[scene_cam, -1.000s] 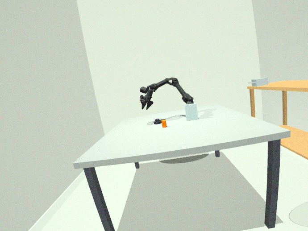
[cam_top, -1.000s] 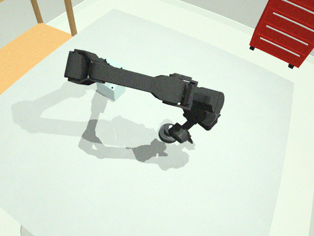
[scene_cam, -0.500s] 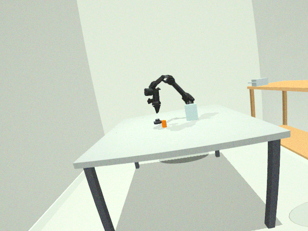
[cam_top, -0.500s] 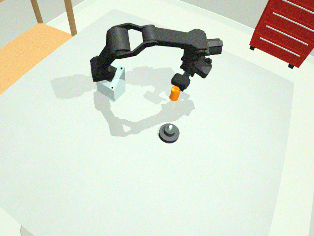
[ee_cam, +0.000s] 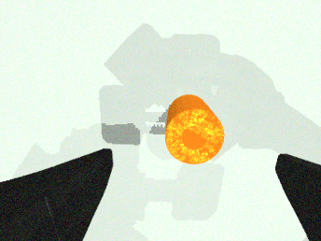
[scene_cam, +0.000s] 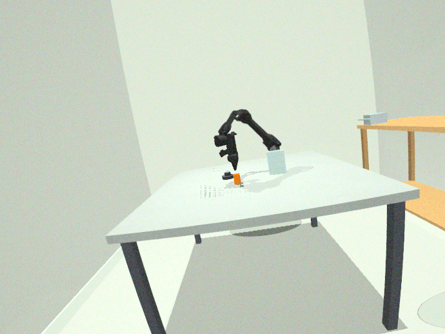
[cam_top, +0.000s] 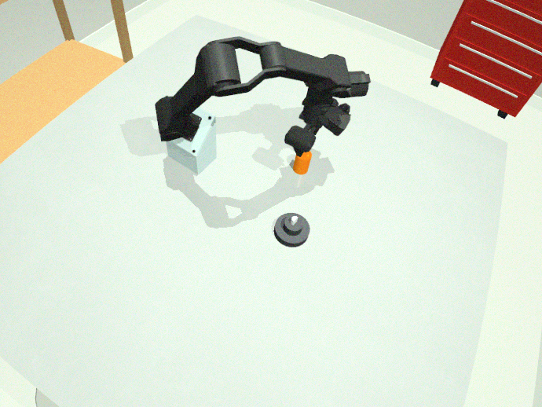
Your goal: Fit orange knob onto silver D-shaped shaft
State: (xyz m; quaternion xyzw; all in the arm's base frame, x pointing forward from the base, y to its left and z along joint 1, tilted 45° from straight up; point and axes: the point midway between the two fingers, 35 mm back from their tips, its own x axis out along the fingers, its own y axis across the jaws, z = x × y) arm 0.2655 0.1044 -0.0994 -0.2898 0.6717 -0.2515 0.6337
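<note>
My gripper tip is now 5 cm above the orange knob. Round my gripper tip: round pedestal 8 cm ahead, 19 cm to the right, 6 cm below.
</note>
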